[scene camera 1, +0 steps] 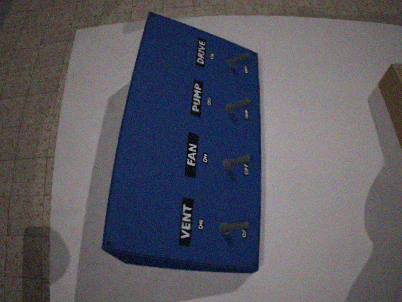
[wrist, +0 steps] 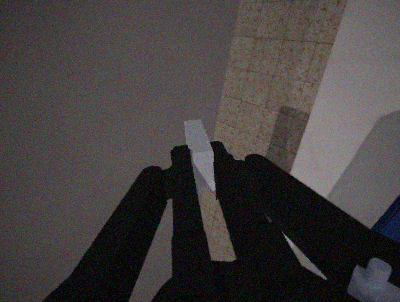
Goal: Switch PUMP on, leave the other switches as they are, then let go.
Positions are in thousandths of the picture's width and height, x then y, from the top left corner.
Scene:
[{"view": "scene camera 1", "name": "blue switch panel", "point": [429,634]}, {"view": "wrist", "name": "my gripper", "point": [484,449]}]

